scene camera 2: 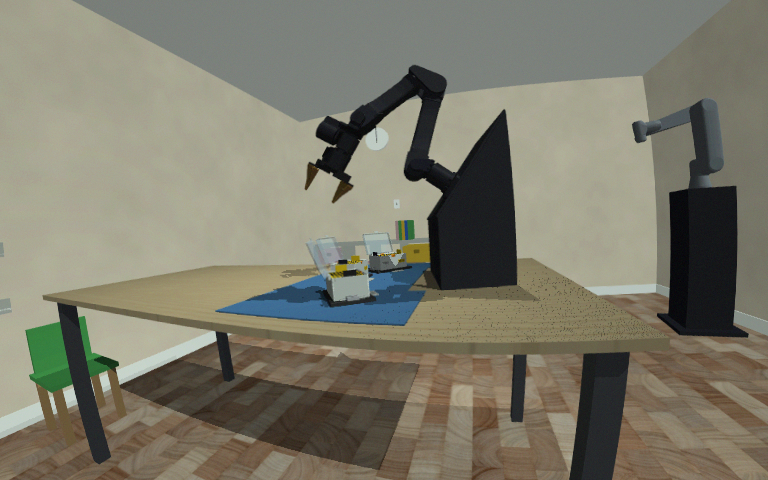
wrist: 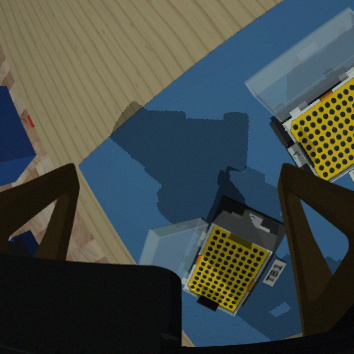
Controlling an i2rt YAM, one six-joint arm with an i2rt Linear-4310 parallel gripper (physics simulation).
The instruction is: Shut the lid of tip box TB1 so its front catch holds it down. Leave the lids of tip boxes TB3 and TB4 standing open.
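Places are measured from the arm's base along level axes (x ahead, y left, z up), in metres.
Pixels of known places: gripper, fingertip midpoint: [scene camera 2: 319,196] [wrist: 177,174]; arm's base, origin of the base link: [scene camera 2: 452,185].
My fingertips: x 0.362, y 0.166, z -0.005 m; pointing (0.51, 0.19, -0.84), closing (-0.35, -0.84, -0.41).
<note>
Ahead of a thing's pixels: the offset from my fingertips to its top centre. "spot": to the spot under its first point. Level surfaces: height alone.
Tip box TB1 @[0.087 m left, 0.162 m back, 0.207 m down] [scene camera 2: 347,287] [wrist: 230,269] stands on the mat, with yellow perforated racking; its label @[spot: 0.044 m left, 0.199 m back, 0.271 m down] [wrist: 274,272] reads TB1. Its clear lid @[0.145 m left, 0.110 m back, 0.119 m down] [scene camera 2: 318,261] [wrist: 170,245] stands open, leaning back on the side away from the label. Two more tip boxes @[spot: 0.069 m right, 0.073 m back, 0.213 m down] [scene camera 2: 356,263] @[spot: 0.280 m right, 0.066 m back, 0.231 m down] [scene camera 2: 387,260] stand behind it with clear lids up; I cannot tell which is TB3 or TB4. The wrist view shows one neighbouring box @[0.103 m right, 0.021 m back, 0.198 m down] [wrist: 327,132], cut off by the frame, with its lid @[spot: 0.074 m right, 0.047 m ahead, 0.170 m down] [wrist: 300,70] open. My gripper [scene camera 2: 320,195] [wrist: 177,174] is open and empty, high above the boxes.
The boxes stand on a blue mat @[0.273 m down] [scene camera 2: 266,308] [wrist: 195,95] on a wooden table @[0.276 m down] [scene camera 2: 169,288] [wrist: 125,50]. My arm's black pedestal [scene camera 2: 475,237] rises at the right. A blue container [wrist: 12,135] lies beyond the table edge. A green chair [scene camera 2: 59,345] stands at the left.
</note>
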